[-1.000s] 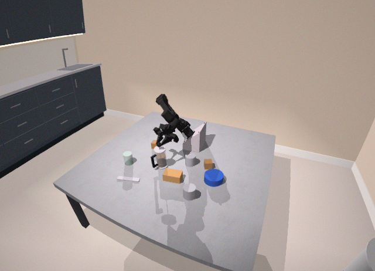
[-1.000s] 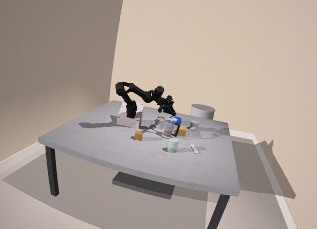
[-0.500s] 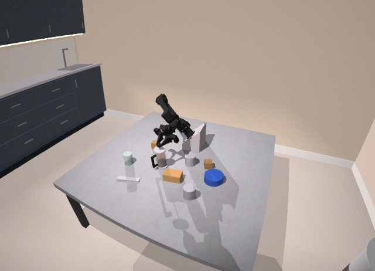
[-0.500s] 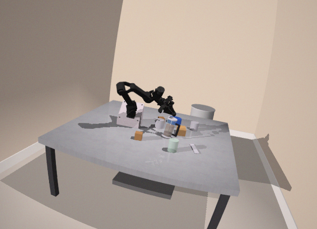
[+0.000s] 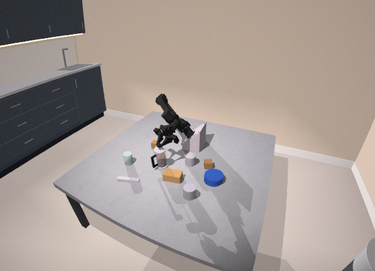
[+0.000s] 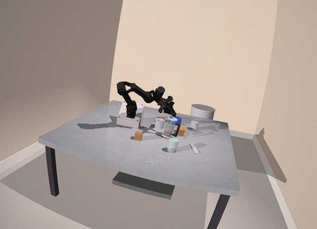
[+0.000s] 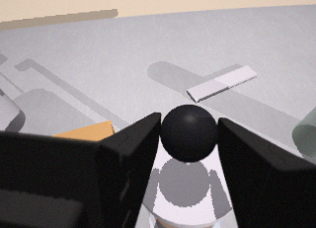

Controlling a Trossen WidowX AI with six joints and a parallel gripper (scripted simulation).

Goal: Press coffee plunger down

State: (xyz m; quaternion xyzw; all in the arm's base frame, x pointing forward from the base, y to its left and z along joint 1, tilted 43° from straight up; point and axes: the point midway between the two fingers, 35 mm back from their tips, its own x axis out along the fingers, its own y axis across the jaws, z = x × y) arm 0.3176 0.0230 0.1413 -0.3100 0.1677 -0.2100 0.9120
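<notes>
The coffee press is 9 cm below my gripper tip and 1 cm to the right of it. Also, from my gripper tip: flat white strip (19 cm ahead, 18 cm below, 14 cm to the right); pale green cup (24 cm to the right, 14 cm below, 4 cm ahead); orange box (16 cm below, 12 cm to the left, 6 cm ahead).
</notes>
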